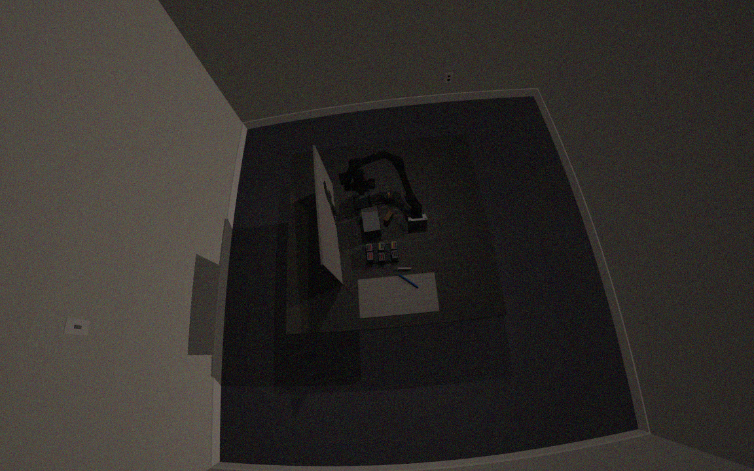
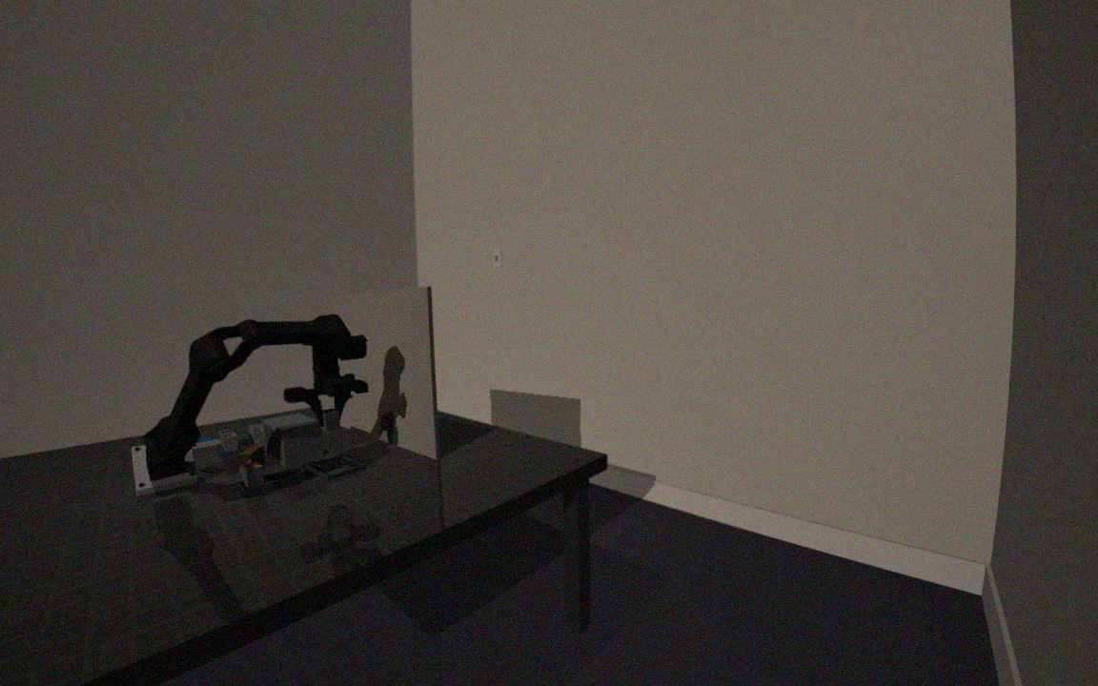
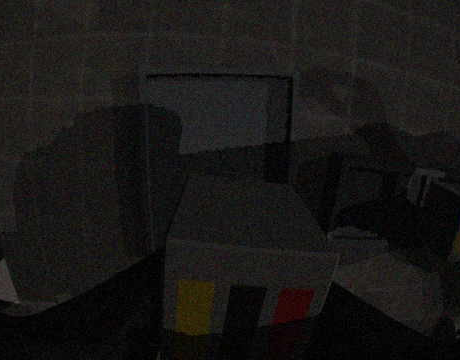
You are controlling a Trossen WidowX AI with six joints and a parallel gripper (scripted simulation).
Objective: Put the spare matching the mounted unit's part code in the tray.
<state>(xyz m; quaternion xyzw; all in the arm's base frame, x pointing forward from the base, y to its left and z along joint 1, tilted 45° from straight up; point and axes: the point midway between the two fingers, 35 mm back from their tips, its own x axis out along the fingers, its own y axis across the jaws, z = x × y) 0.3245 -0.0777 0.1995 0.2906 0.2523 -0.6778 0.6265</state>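
Right now the shallow rectangular tray is 110 mm below my gripper tip. Also, from my gripper tip: white spare block: 20 mm above; then white upright panel: 200 mm ahead, 200 mm to the left, 110 mm above; then grey mounted unit: 40 mm behind, 200 mm to the left, 60 mm below.
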